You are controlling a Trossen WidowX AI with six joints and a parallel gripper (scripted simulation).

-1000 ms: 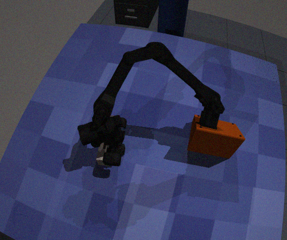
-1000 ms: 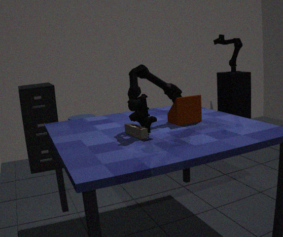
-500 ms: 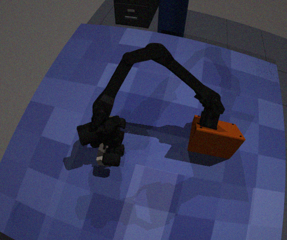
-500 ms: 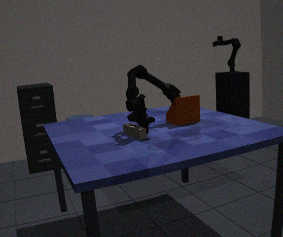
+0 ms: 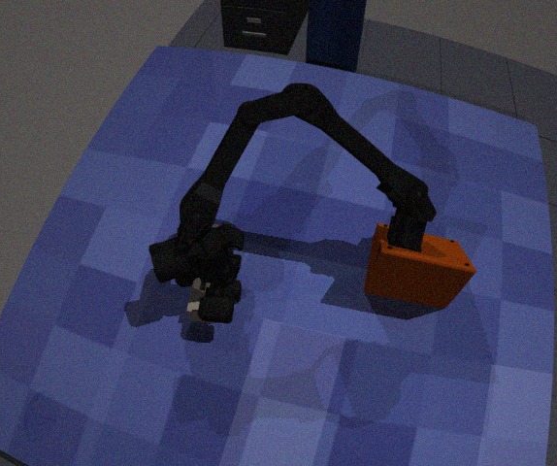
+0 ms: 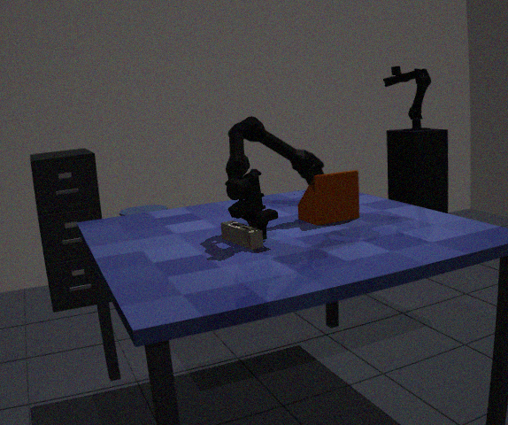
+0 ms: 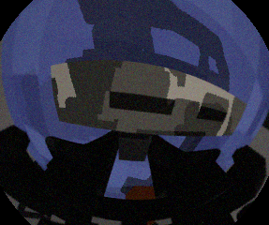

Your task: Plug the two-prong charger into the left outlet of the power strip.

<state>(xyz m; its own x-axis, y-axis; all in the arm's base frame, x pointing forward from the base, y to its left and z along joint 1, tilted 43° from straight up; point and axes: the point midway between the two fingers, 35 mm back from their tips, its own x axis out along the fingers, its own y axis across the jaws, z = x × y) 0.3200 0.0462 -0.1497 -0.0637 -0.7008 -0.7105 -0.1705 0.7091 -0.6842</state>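
Right now the two-prong charger is 2 cm ahead of my gripper tip and 1 cm above it.
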